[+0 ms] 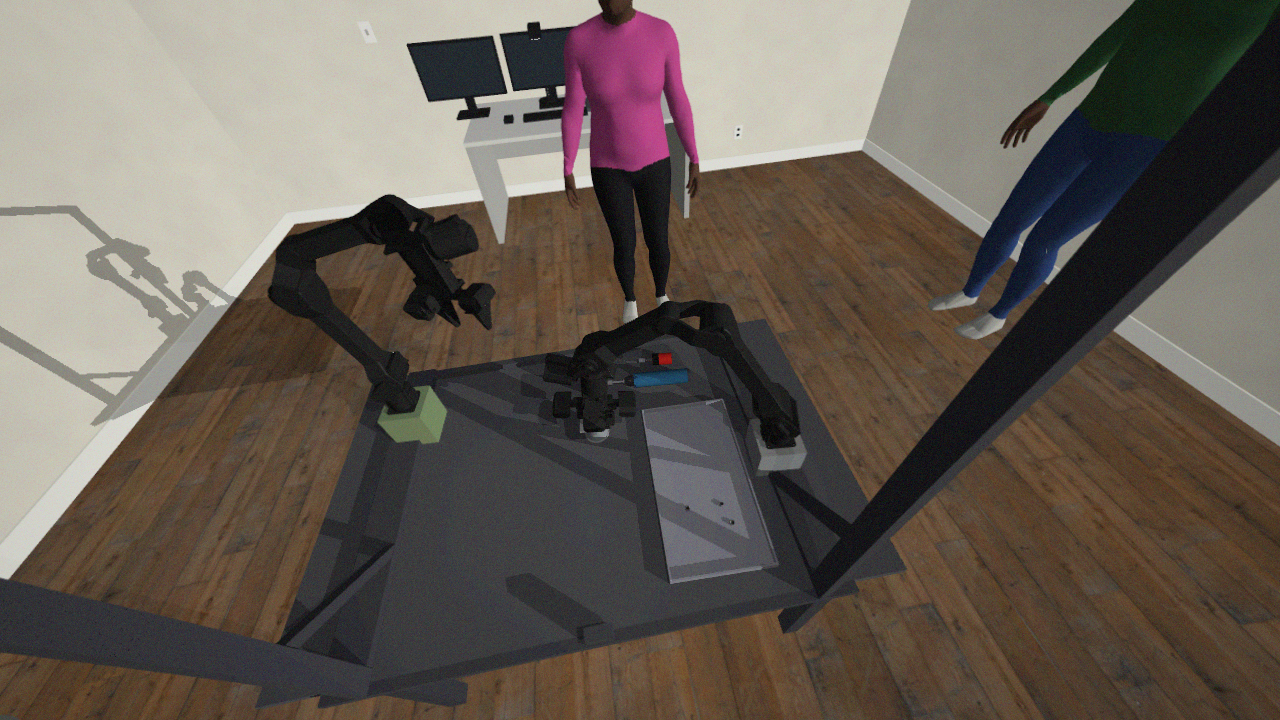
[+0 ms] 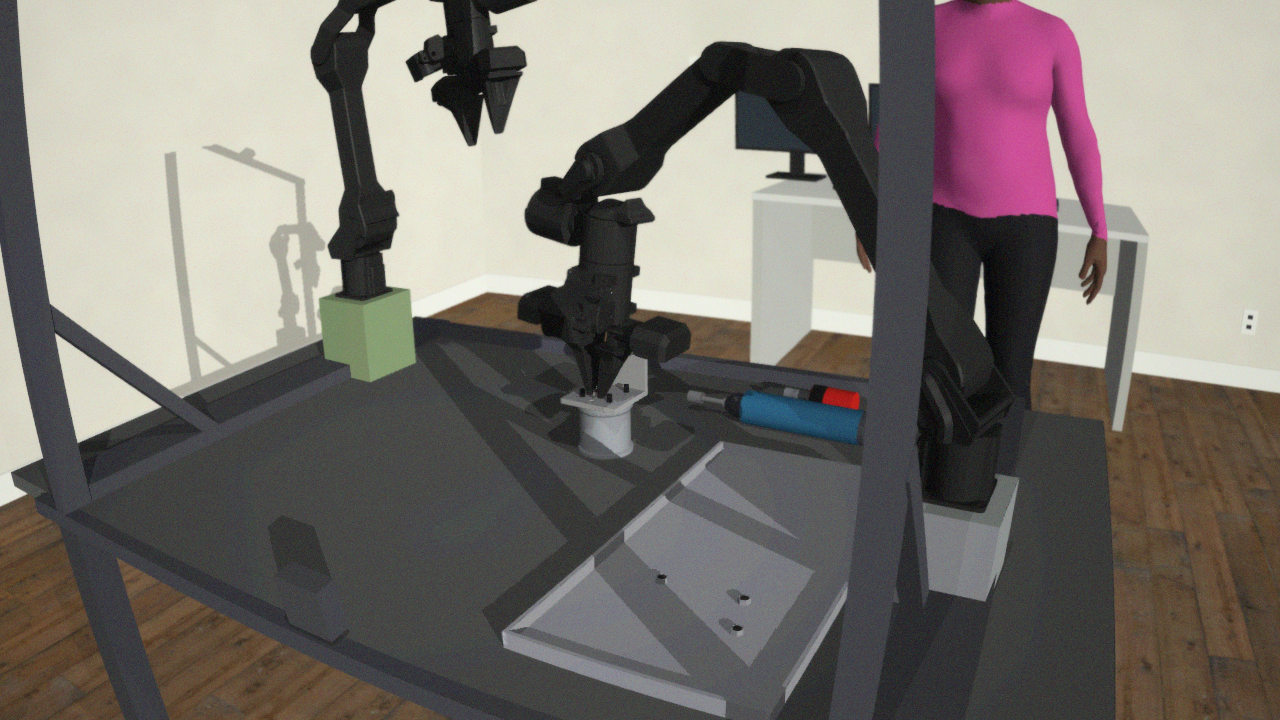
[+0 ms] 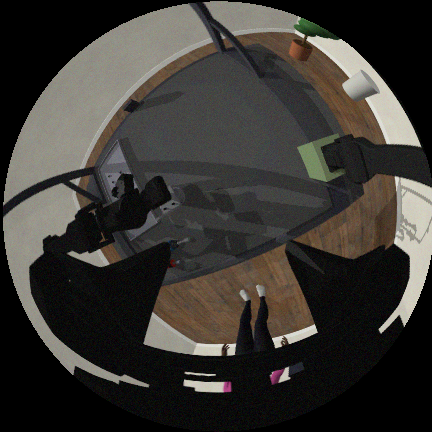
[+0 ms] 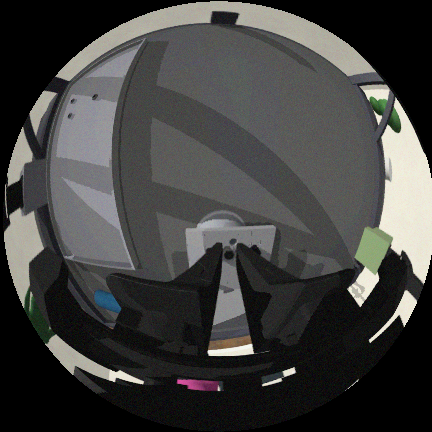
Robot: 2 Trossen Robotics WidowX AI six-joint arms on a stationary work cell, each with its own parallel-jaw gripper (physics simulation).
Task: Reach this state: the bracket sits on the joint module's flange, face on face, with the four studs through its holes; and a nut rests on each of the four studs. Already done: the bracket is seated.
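Frame: origin at the left arm's base, x ahead, y left, z up, level; centimetres.
Seen in the pictures: left gripper, fingertip midpoint: (image 1: 474, 327) (image 2: 485, 140) (image 3: 229, 248); right gripper, fingertip midpoint: (image 2: 596, 395) (image 4: 228, 248); left arm's base, origin of the base link: (image 1: 404, 403) (image 2: 364, 293) (image 3: 333, 155) (image 4: 385, 255); right arm's base, origin of the base link: (image 1: 777, 435) (image 2: 955, 490).
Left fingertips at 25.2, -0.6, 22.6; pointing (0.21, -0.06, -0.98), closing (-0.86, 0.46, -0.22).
Offsets run from my left fingertips to a thing's top centre, as dx, dy, dz. "*": to the spot under its first point.
The grey bracket (image 2: 634, 380) (image 4: 195, 239) sits on the pale joint module @(+21.3, -7.1, -26.6) (image 2: 605, 436) (image 4: 220, 220); dark stud tops @(* +23.2, -5.6, -26.9) (image 2: 625, 388) show above its plate. My right gripper (image 2: 596, 394) (image 4: 228, 248) is low over the plate, shut on a small dark nut @(+21.8, -9.2, -26.2) (image 4: 229, 254). Its fingers partly hide the studs, and I cannot tell whether the nut touches a stud. Three loose nuts @(+41.0, -30.1, -33.1) (image 1: 687, 508) (image 2: 661, 578) (image 4: 95, 97) lie apart in the tray @(+45.2, -23.2, -32.4) (image 1: 657, 537) (image 2: 617, 669) (image 4: 119, 150). My left gripper (image 1: 474, 325) (image 2: 484, 138) (image 3: 229, 248) is open and empty, high above the back left.
A blue tool @(+36.5, +7.4, -29.9) (image 1: 660, 377) (image 2: 801, 418) and a red-handled tool @(+39.2, +14.9, -30.6) (image 1: 662, 359) (image 2: 839, 397) lie behind the tray, right of the joint module. A green block @(-25.2, +0.6, -22.6) (image 1: 429, 416) (image 2: 384, 335) bears the left arm; a pale block @(+63.2, -19.3, -25.0) (image 1: 783, 458) (image 2: 966, 546) bears the right arm. Dark frame posts (image 2: 899, 268) stand at the table edges.
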